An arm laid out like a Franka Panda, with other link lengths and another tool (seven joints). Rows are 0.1 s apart.
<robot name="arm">
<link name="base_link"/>
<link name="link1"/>
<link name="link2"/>
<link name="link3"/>
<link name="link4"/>
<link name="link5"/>
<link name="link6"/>
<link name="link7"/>
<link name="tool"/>
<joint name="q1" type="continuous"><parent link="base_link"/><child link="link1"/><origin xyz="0 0 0.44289" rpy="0 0 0"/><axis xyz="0 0 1"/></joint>
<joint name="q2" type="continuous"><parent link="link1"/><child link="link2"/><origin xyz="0 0 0" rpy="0 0 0"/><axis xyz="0 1 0"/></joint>
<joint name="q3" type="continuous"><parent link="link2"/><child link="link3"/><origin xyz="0 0 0.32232" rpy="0 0 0"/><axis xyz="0 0 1"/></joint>
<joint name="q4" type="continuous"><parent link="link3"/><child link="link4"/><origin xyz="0.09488 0 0" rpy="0 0 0"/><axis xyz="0 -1 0"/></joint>
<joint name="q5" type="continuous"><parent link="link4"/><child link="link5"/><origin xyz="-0.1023 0 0.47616" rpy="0 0 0"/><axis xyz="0 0 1"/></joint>
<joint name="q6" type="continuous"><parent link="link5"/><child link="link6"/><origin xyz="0 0 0" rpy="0 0 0"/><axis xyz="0 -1 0"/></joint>
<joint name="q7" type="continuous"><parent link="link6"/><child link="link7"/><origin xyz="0.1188 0 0" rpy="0 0 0"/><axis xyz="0 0 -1"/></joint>
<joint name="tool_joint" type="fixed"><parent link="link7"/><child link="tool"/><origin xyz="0.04 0.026 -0.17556" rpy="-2.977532 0 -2.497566"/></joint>
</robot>
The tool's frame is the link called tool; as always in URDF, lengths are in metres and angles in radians. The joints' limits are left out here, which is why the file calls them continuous.
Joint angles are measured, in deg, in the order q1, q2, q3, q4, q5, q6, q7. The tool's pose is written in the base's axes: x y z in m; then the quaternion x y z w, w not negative. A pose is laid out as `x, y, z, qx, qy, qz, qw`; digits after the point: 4 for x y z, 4 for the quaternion.
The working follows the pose.
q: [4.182, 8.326, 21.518, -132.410, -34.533, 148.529, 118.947]
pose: 0.6304, 0.2730, 0.3078, 0.2551, 0.9505, -0.1042, 0.1436
Where each joint sits with the arm in this pose, in the base's axes (m; each line is computed from the numbers above, not from the rounded line before):
q1: 0.0000 0.0000 0.4429
q2: 0.0000 0.0000 0.4429
q3: 0.0465 0.0034 0.7618
q4: 0.1311 0.0445 0.7490
q5: 0.4705 0.2240 0.4494
q6: 0.4705 0.2240 0.4494
q7: 0.5397 0.3201 0.4583
the tool: 0.6304 0.2730 0.3078

